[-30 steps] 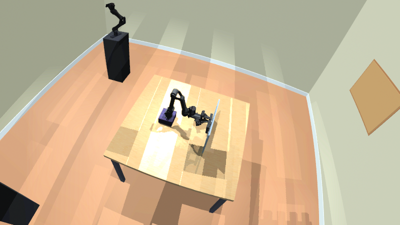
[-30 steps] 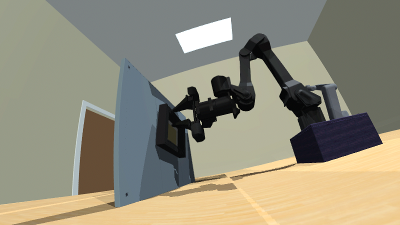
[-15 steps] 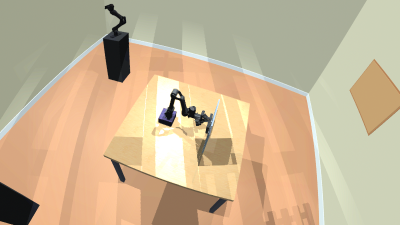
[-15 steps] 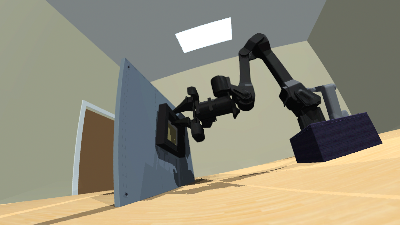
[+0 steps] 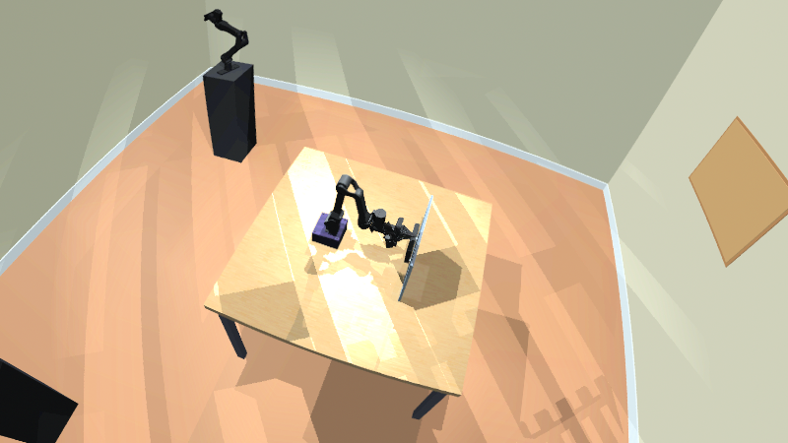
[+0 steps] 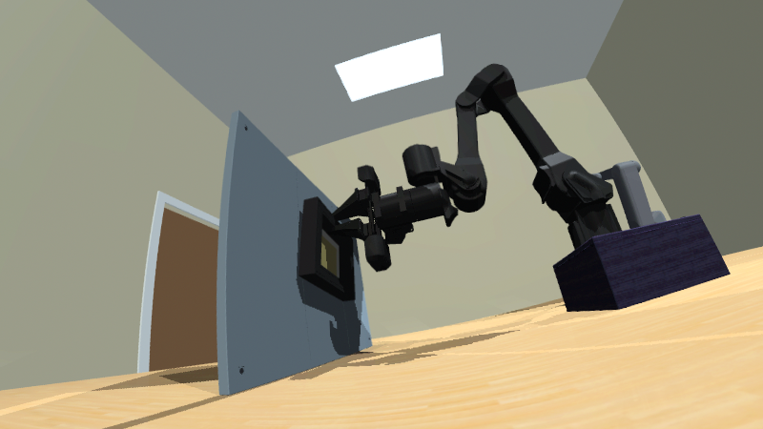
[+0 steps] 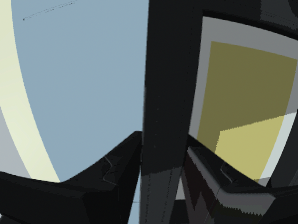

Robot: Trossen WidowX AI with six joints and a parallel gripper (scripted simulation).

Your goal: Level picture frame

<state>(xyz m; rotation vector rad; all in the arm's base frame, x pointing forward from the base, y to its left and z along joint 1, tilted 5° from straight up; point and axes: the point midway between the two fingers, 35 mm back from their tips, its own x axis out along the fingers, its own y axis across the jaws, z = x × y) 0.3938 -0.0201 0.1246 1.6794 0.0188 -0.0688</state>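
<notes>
Right now my gripper tip is 50 mm above the picture frame and 10 mm short of it. The rest, counted from my gripper tip: wall panel 70 mm below, 20 mm ahead.
</notes>
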